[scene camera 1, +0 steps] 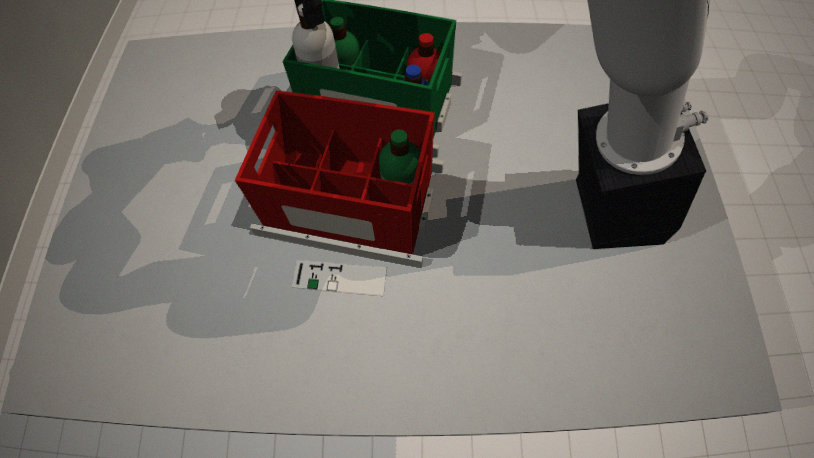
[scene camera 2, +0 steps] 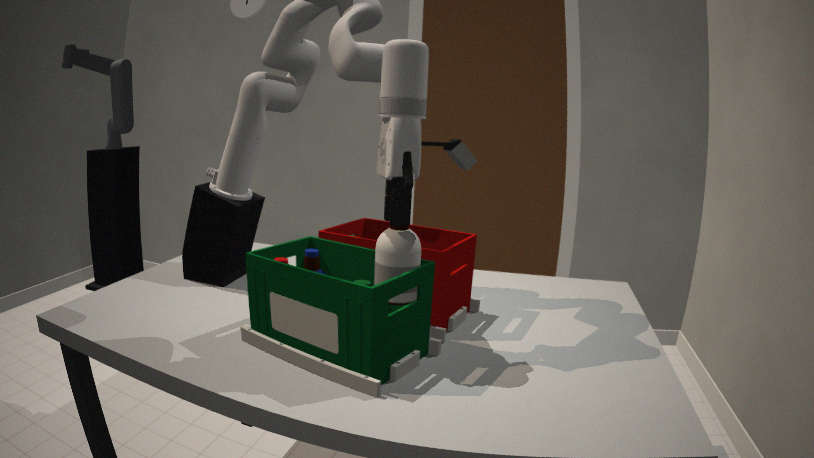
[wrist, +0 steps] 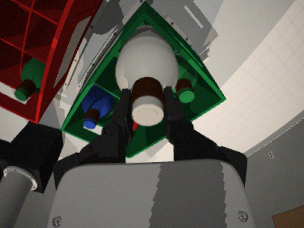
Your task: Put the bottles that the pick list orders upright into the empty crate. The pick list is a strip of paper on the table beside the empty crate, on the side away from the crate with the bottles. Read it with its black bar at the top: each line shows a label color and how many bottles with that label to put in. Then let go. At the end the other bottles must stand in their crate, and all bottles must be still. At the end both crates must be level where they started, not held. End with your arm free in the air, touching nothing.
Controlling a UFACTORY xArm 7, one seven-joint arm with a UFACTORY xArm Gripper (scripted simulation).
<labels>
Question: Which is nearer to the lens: the blue bottle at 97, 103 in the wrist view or the green bottle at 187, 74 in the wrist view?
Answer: The green bottle.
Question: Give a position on a green bottle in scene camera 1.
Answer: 398, 159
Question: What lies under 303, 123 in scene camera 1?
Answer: A red crate.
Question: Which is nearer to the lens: the green bottle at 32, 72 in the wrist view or the green crate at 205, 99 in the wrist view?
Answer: The green crate.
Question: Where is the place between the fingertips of the gripper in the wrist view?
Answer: At 147, 99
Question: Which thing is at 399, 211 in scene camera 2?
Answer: The gripper.
</labels>
